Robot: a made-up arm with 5 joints. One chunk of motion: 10 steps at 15 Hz.
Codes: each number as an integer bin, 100 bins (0 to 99) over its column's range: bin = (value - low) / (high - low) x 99, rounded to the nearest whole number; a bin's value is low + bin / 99 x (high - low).
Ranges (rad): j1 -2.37..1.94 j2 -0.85..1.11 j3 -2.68..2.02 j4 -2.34..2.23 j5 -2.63..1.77
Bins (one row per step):
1: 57 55 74 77 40
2: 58 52 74 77 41
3: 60 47 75 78 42
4: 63 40 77 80 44
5: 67 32 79 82 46
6: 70 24 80 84 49
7: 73 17 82 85 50
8: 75 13 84 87 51
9: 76 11 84 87 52
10: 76 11 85 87 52
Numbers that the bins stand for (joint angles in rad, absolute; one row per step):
1: 0.1115 0.2389 0.8331 1.2144 -0.8522
2: 0.1551 0.1795 0.8331 1.2144 -0.8078
3: 0.2421 0.0805 0.8806 1.2606 -0.7633
4: 0.3727 -0.0581 0.9756 1.3529 -0.6744
5: 0.5469 -0.2165 1.0705 1.4453 -0.5856
6: 0.6775 -0.3748 1.1180 1.5376 -0.4522
7: 0.8081 -0.5134 1.2129 1.5837 -0.4078
8: 0.8952 -0.5926 1.3079 1.6761 -0.3633
9: 0.9387 -0.6322 1.3079 1.6761 -0.3189
10: 0.9387 -0.6322 1.3554 1.6761 -0.3189

